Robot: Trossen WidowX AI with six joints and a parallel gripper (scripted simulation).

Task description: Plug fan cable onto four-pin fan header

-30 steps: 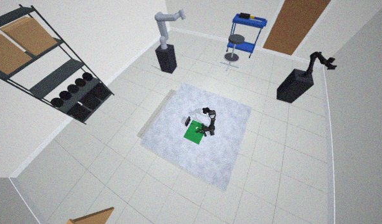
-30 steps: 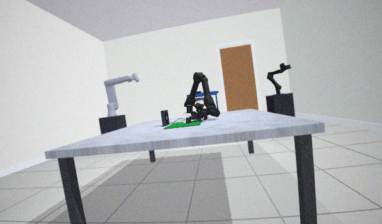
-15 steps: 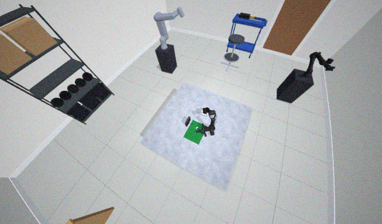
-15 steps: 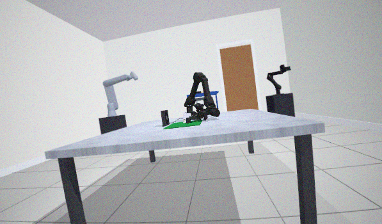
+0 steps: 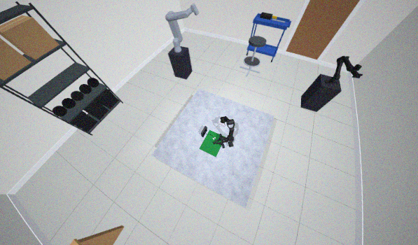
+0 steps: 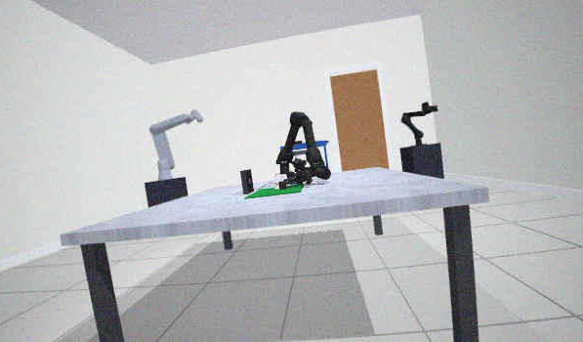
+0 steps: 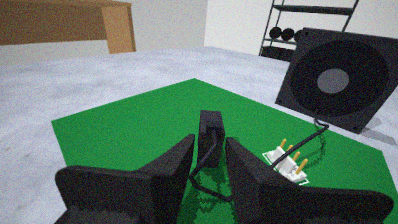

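My gripper tip is 1 cm to the left of the black fan plug, 1 cm short of it and 1 cm above it. From my gripper tip the other things lie so: black fan: 19 cm to the right, 8 cm behind, 3 cm above; green board: 4 cm to the right, 4 cm below, 1 cm ahead.
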